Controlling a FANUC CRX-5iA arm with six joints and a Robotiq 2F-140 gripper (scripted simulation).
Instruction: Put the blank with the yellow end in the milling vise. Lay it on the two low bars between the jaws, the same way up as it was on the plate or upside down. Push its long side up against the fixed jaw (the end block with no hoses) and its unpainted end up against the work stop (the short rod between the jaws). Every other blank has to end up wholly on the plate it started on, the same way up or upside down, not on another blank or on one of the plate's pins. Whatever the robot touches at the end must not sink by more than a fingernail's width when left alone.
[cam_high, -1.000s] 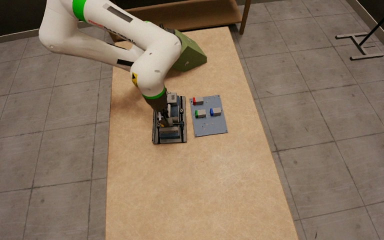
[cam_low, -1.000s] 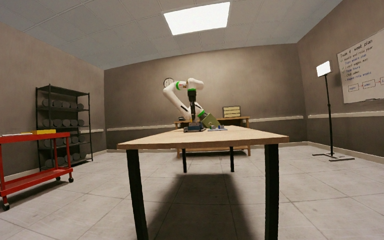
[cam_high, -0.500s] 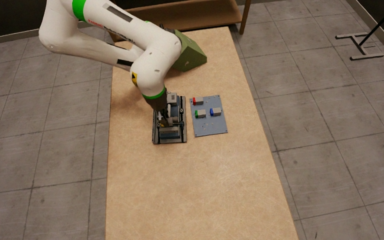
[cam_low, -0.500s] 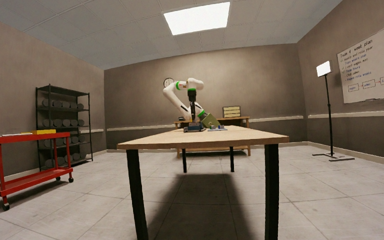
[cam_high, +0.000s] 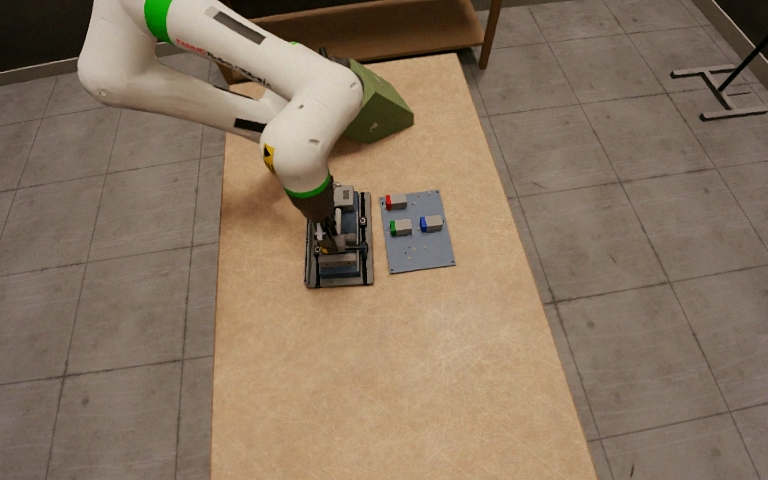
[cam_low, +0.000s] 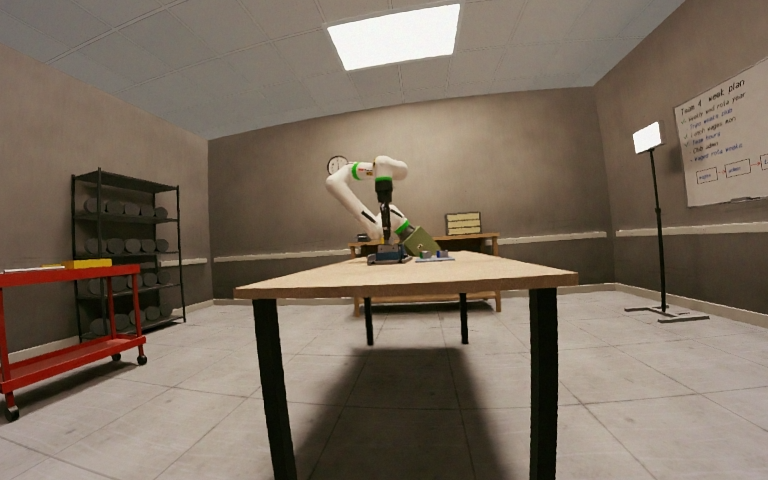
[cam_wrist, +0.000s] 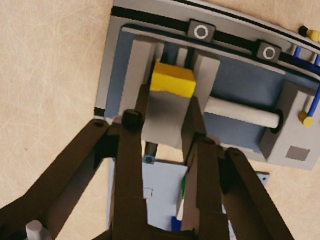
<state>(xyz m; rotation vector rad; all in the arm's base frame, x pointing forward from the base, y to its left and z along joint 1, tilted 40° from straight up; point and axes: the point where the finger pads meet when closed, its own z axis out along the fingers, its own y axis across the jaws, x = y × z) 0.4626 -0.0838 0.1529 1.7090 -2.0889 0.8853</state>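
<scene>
My hand is 30 mm short of the fixed jaw and 80 mm above it. Round my hand: green-ended blank (40 mm behind, 200 mm to the left, 130 mm below); then hose end block (160 mm behind, 50 mm to the left, 80 mm below); then work stop (10 mm ahead, 50 mm to the left, 60 mm below).
</scene>
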